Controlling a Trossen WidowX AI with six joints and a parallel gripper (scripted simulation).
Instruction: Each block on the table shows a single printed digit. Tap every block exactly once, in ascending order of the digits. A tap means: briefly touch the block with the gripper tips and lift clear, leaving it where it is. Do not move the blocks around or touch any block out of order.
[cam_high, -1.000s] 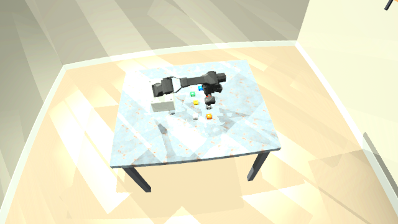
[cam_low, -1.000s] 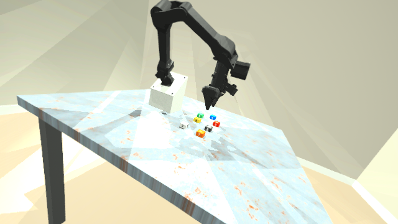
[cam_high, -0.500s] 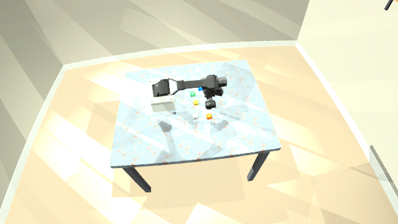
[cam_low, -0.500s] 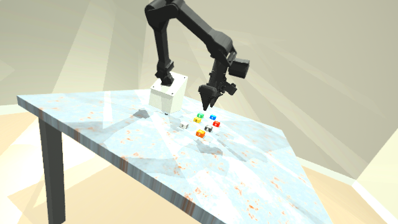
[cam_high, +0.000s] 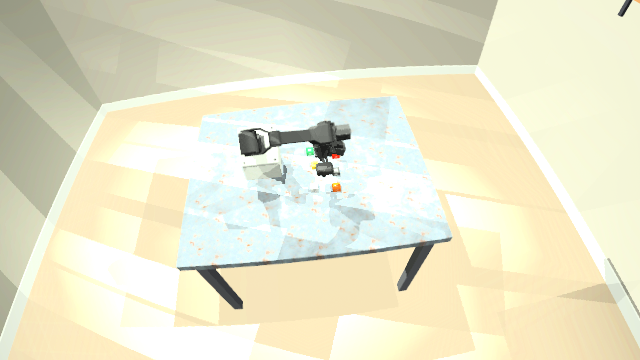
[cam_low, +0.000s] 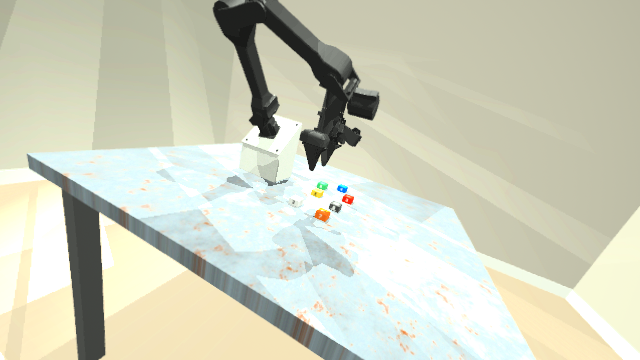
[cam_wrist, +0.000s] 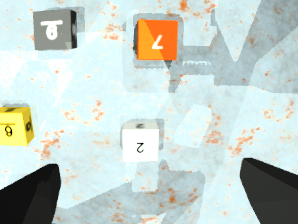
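Right now the white block is 120 mm below my gripper tip and 40 mm behind it. Also, from my gripper tip: yellow block (120 mm to the left, 120 mm below, 10 mm behind); orange block (120 mm below, 50 mm ahead, 20 mm to the right); black block (120 mm below, 70 mm to the left, 70 mm ahead).
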